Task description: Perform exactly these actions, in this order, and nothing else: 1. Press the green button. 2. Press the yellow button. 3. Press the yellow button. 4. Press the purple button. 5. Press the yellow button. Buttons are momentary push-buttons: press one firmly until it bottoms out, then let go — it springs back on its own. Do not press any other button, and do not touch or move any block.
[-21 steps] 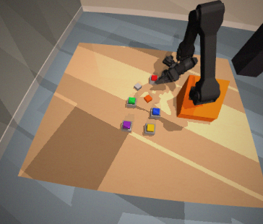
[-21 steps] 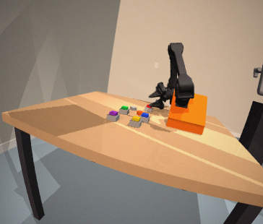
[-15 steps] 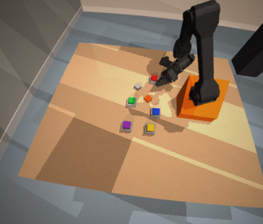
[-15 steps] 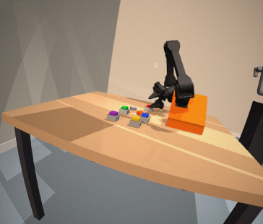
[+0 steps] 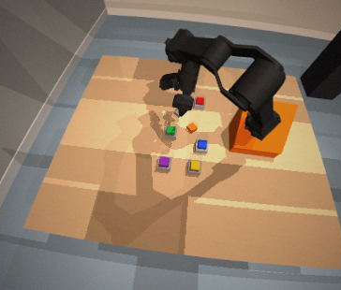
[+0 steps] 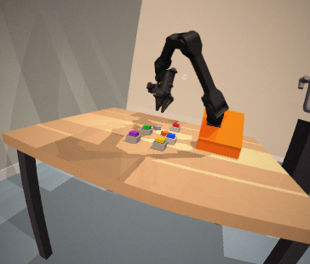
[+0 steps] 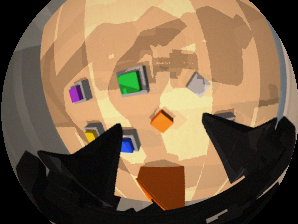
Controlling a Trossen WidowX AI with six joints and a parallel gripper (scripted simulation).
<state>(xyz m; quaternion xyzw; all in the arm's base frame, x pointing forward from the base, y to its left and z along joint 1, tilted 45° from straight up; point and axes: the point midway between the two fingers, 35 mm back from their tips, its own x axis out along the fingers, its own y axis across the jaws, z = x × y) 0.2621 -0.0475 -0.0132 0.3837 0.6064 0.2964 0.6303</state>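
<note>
Now: the green button 4 cm ahead of my gripper tip, 5 cm to the left of it and 7 cm below it. Round my gripper tip: red button: 8 cm behind, 12 cm to the right, 7 cm below; then blue button: 9 cm behind, 10 cm to the left, 7 cm below; then small grey block: 1 cm ahead, 6 cm to the right, 10 cm below.
</note>
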